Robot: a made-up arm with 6 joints. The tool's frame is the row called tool.
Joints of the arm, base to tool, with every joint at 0 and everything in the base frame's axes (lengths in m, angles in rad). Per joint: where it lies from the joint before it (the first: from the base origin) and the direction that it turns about. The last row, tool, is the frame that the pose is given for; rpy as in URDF.
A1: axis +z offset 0 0 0.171
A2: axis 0 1 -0.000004 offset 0 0 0
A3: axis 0 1 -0.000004 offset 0.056 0 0.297
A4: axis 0 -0.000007 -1 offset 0.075 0 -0.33
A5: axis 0 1 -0.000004 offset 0 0 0
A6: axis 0 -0.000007 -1 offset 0.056 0 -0.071
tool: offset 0 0 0 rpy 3.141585 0 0
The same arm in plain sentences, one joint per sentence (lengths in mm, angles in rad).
The arm has six revolute joints in a row. What follows holds with every joint at zero, and every direction is one of the base frame's. Joint 1 sits 171 mm along +z from the base frame's origin and turns about +z. Joint 2 sits at the same point as joint 1 and turns about +y. Joint 3 sits 56 mm along +x and 297 mm along +z from joint 2 and turns about +y. Joint 4 sits 75 mm along +x and 330 mm along -z from joint 3 and turns about -z. Joint 5 sits at the same point as joint 4 and turns about +y. Joint 6 sits 56 mm along +x and 71 mm along -z from joint 5 and turns about -z. The tool frame, which is the frame that the pose is given for, sits at the same point as joint 6; its axes are the base frame's turned by roll 3.1416, pitch 0 and yaw 0 rad (as in URDF: about the fixed x, then y, then z).
